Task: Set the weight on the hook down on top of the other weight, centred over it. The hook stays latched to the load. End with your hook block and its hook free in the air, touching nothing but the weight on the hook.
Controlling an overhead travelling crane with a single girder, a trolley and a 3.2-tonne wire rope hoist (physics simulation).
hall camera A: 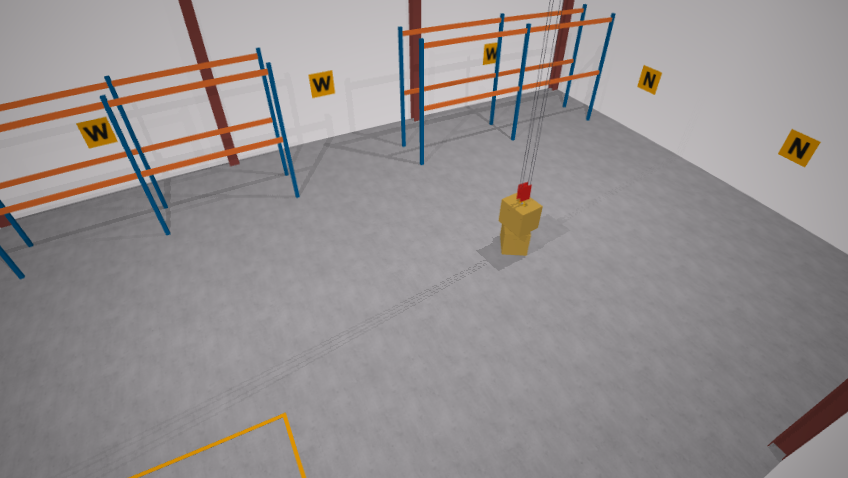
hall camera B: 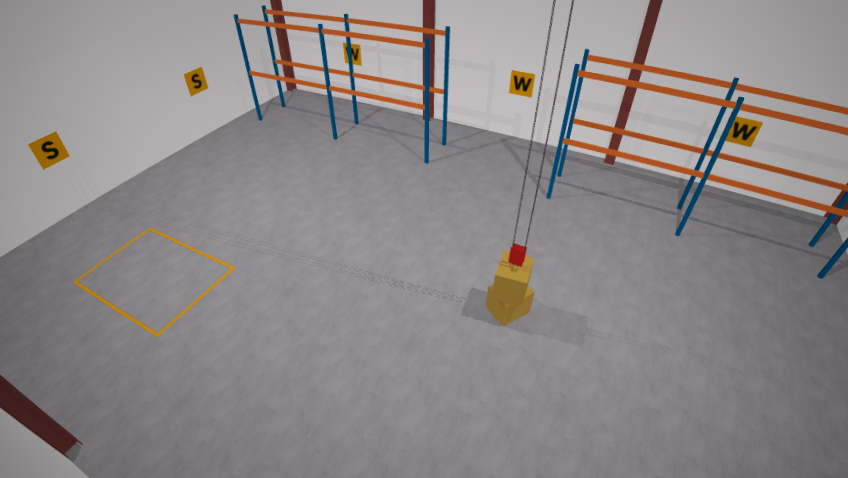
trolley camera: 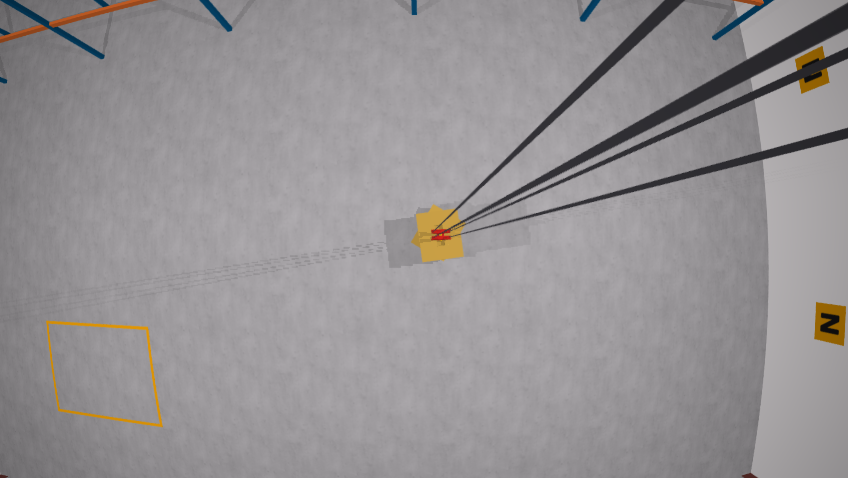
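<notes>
A yellow weight (hall camera A: pixel 520 219) (hall camera B: pixel 510 287) (trolley camera: pixel 442 252) hangs level on my hook, above the other yellow weight (hall camera A: pixel 514 244) (hall camera B: pixel 521 307) (trolley camera: pixel 435 208), which stands on the floor. The two look to be touching or almost so; a thin gap cannot be ruled out. The lower weight is turned relative to the upper one, and its corners stick out at the top, left and right in the trolley view. Its top is mostly hidden, so exact centring is hard to judge. My red hook block (hall camera A: pixel 523 191) (hall camera B: pixel 517 254) (trolley camera: pixel 440 234) is upright over the upper weight's middle, with the hook latched to it.
Blue and orange racks (hall camera A: pixel 421 100) (hall camera B: pixel 426 100) stand along the wall marked W, away from the weights. A yellow outlined square (hall camera B: pixel 195 301) (trolley camera: pixel 154 377) is marked on the floor. Wall columns (hall camera A: pixel 415 71) (hall camera B: pixel 428 71) stand behind the racks.
</notes>
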